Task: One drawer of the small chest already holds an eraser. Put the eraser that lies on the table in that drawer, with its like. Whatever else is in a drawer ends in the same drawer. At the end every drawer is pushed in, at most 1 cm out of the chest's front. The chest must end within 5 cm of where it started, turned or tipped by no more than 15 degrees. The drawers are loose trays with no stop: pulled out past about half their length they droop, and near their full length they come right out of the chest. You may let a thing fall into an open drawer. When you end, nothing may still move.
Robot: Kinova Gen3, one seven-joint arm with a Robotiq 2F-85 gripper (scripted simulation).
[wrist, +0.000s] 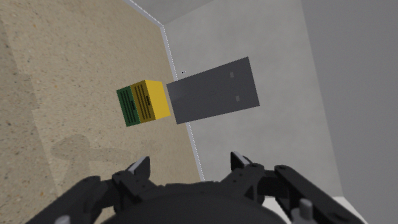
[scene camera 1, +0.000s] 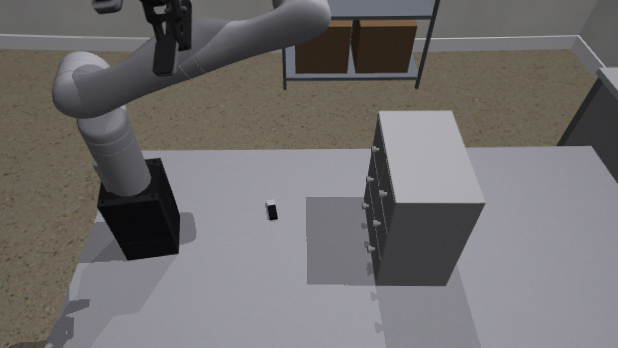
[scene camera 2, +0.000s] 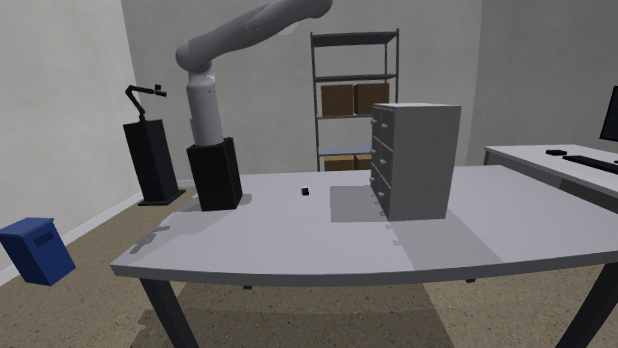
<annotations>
my gripper: wrist; scene camera 1; not seen in scene camera 2 (out of frame)
grey chest: scene camera 1; scene camera 2; not seen in the wrist view (out of frame)
same spot on my gripper: (scene camera 1: 167, 46) = (wrist: 139, 173)
same spot on grey chest: (scene camera 2: 425, 139) = (scene camera 1: 430, 228)
</annotations>
